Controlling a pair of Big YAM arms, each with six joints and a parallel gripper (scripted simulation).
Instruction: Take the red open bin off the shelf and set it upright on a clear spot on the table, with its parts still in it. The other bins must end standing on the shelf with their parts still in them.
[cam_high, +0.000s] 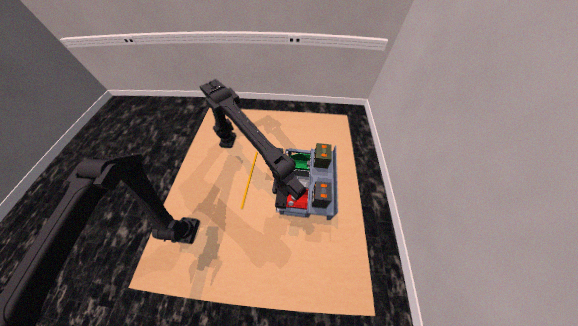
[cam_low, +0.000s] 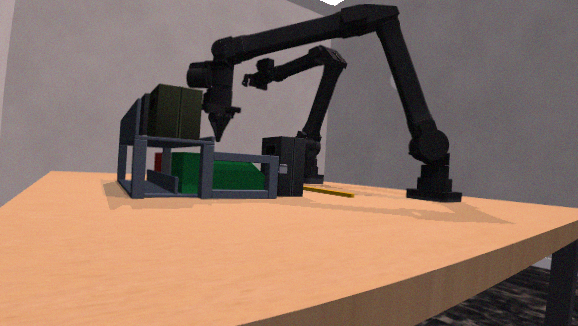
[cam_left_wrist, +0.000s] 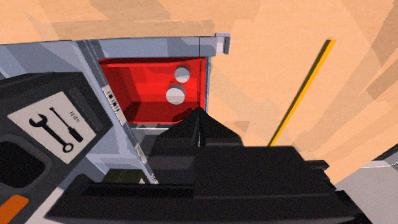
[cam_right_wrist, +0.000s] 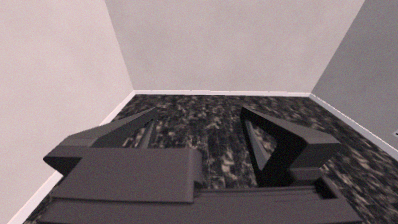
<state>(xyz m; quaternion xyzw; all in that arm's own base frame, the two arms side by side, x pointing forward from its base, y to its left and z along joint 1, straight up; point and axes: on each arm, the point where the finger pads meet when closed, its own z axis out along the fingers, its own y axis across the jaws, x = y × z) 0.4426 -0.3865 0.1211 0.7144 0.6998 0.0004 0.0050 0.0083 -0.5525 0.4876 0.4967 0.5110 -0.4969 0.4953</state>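
The grey bin is 70 mm ahead of my left hand, 120 mm to the left of it and 90 mm below it. Also, from my left hand: black box: 90 mm behind, 220 mm to the left, 60 mm below; then grey shelf: 100 mm ahead, 120 mm to the left, 60 mm below; then green bin: 70 mm ahead, 230 mm to the left, 90 mm below.
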